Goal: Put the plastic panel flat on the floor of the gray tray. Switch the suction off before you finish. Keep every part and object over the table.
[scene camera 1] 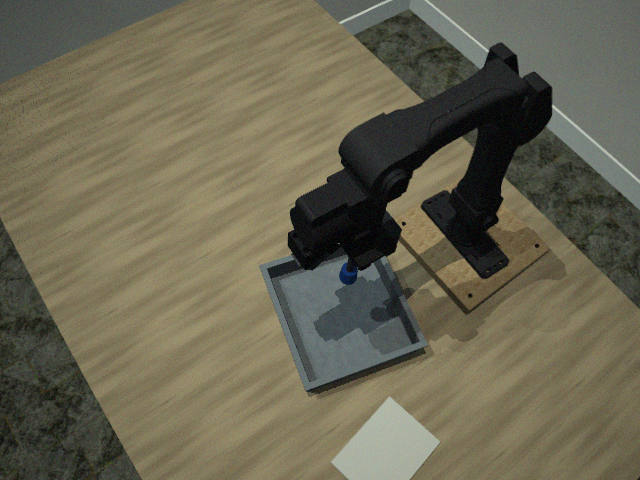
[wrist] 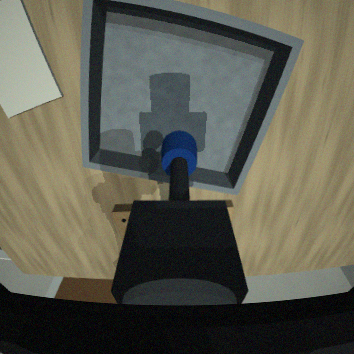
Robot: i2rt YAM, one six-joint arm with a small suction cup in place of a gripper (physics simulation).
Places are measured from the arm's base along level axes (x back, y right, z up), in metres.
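Pixels of known places: hand, its tool point: [scene camera 1: 348, 276] [wrist: 178, 146]; arm's base, origin of its link: [scene camera 1: 463, 234].
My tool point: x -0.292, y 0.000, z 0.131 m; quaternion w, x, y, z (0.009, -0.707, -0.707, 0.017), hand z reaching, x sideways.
For each thing: its middle in the pictures, then the offset to it from my tool point. Level surfaces: height alone.
- plastic panel, middle of its body: [scene camera 1: 386, 452] [wrist: 10, 59] dx -0.080, dy -0.250, dz -0.148 m
- gray tray, middle of its body: [wrist: 177, 103] [scene camera 1: 340, 309] dx -0.007, dy -0.003, dz -0.125 m
- wooden table, height of its surface: dz -0.150 m
The plastic panel [scene camera 1: 386, 443] [wrist: 26, 65] is a flat, pale, whitish square lying on the table, apart from the tray, at the bottom of the scene view and at the upper left of the wrist view. The gray tray [scene camera 1: 289, 328] [wrist: 91, 90] is a shallow square with raised walls, and the arm's shadow falls on its floor. My blue suction cup [scene camera 1: 348, 274] [wrist: 179, 150] hangs above the tray, near the tray side closest to the arm base. Nothing hangs from the cup, so it is open.
The black arm stands on a wooden base board [scene camera 1: 429, 253] beside the tray. The wooden table [scene camera 1: 170, 206] [wrist: 315, 165] lies under the tray and panel. The table's long edges show at the lower left and the right of the scene view.
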